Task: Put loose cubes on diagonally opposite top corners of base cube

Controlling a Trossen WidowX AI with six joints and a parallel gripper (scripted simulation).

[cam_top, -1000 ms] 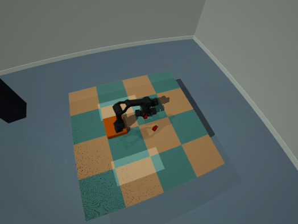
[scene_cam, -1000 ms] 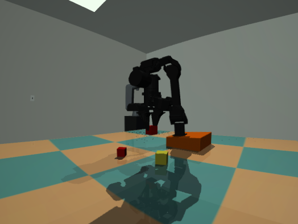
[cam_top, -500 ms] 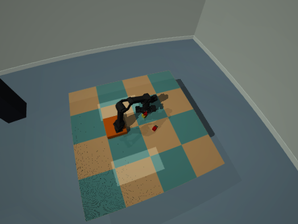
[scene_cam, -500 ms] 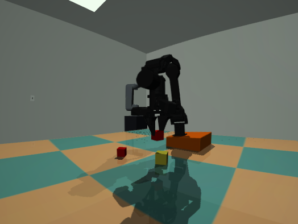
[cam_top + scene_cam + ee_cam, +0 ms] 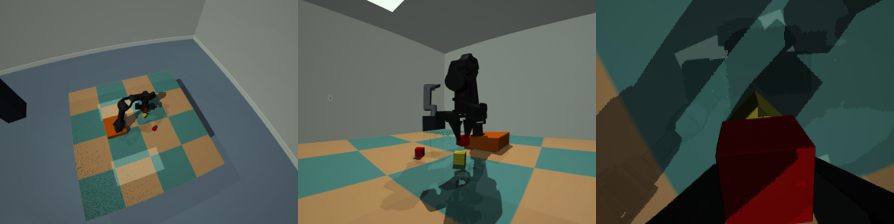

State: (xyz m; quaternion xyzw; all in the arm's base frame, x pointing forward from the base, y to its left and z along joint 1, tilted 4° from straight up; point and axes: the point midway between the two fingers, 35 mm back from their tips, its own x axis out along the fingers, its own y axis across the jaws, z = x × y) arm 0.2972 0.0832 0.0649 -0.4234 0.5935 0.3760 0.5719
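My gripper tip is 7 cm above the yellow cube and 1 cm to the left of it.
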